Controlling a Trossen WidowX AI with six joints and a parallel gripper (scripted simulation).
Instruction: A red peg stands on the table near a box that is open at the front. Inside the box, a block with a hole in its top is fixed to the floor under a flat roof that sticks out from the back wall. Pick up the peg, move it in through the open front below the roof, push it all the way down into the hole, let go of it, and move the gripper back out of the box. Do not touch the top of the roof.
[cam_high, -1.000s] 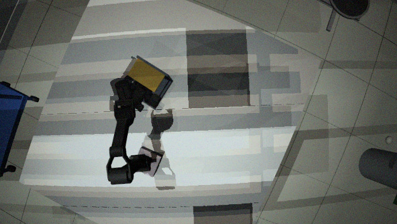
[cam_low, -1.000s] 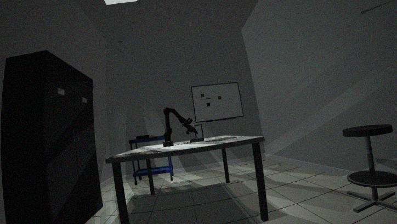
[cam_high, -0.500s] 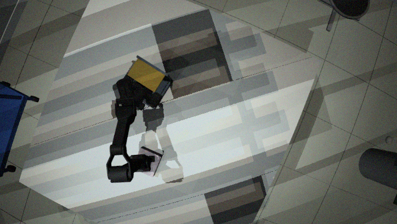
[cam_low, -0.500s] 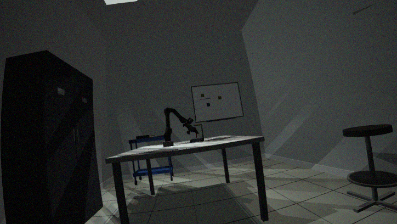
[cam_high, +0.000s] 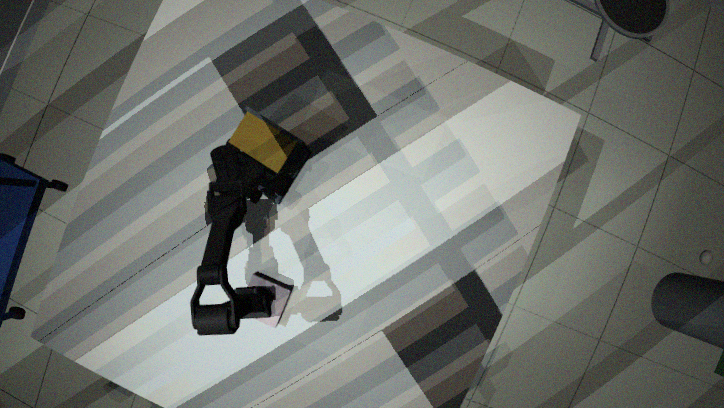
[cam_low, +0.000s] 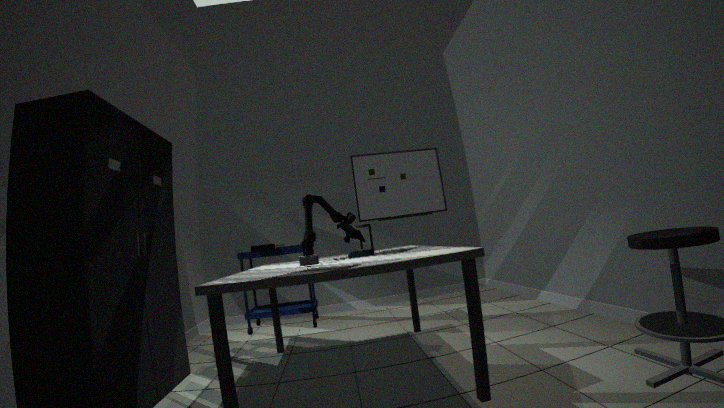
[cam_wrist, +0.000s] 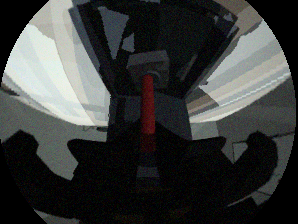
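Now: the yellow roof 10 mm to the left of my gripper tip and 110 mm above it. Round my gripper tip: red peg (30 mm behind, 10 mm to the left, 10 mm below).
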